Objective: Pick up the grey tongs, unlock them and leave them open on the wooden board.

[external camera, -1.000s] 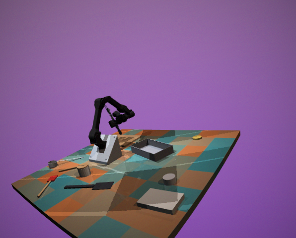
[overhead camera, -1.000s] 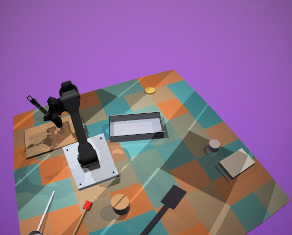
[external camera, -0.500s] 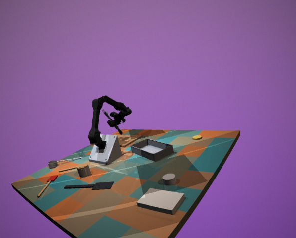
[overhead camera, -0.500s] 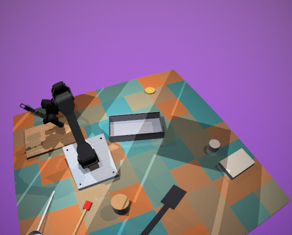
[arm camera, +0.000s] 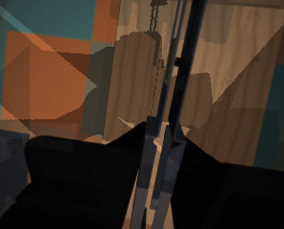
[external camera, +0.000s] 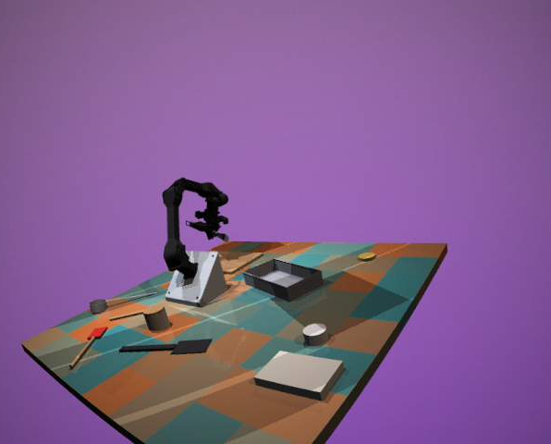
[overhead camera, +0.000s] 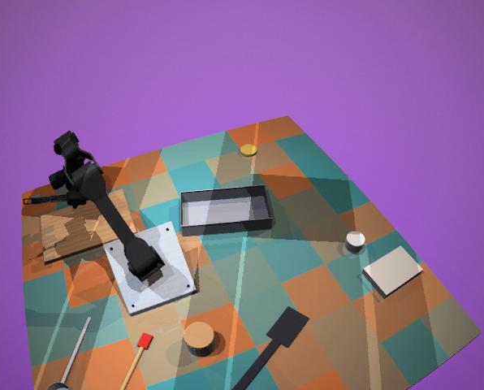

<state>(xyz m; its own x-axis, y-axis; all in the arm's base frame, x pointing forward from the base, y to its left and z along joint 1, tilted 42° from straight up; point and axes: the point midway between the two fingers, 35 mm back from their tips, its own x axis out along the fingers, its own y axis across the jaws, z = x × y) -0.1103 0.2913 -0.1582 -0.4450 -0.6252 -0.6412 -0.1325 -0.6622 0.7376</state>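
Now: the wooden board 1 cm ahead of my gripper tip, 3 cm to the left of it and 13 cm below it. Also, from my gripper tip: black spatula (31 cm ahead, 70 cm to the right, 13 cm below); pale flat block (78 cm ahead, 74 cm to the right, 12 cm below); roasting tin (47 cm ahead, 21 cm to the right, 11 cm below).
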